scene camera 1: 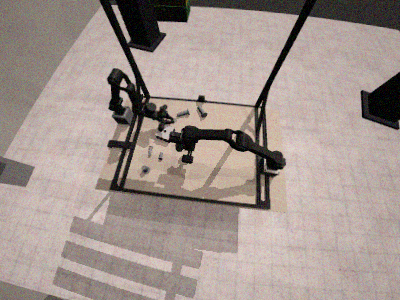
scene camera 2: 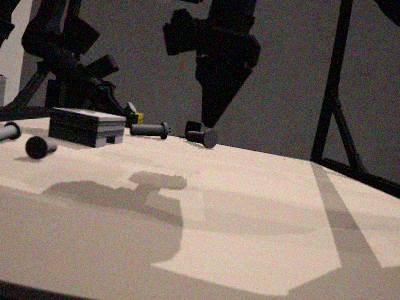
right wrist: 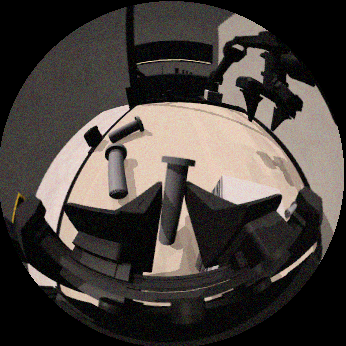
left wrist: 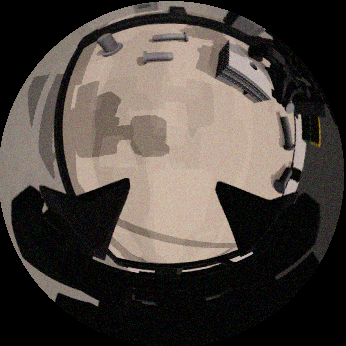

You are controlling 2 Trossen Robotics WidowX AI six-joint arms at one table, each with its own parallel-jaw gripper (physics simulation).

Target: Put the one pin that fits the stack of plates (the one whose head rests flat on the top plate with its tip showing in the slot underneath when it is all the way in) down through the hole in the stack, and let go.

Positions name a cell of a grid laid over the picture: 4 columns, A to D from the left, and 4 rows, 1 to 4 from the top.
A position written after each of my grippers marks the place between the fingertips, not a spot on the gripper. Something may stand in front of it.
My left gripper (scene camera 2: C2) is open, holding nothing. I also see my right gripper (scene camera 2: B2) and a grey stack of plates (scene camera 2: A2).
My left gripper is seen too in the right wrist view (right wrist: D2) and in the left wrist view (left wrist: C3). My right gripper is seen too in the right wrist view (right wrist: B3) and in the left wrist view (left wrist: D2). The grey stack of plates shows as well in the right wrist view (right wrist: C3).
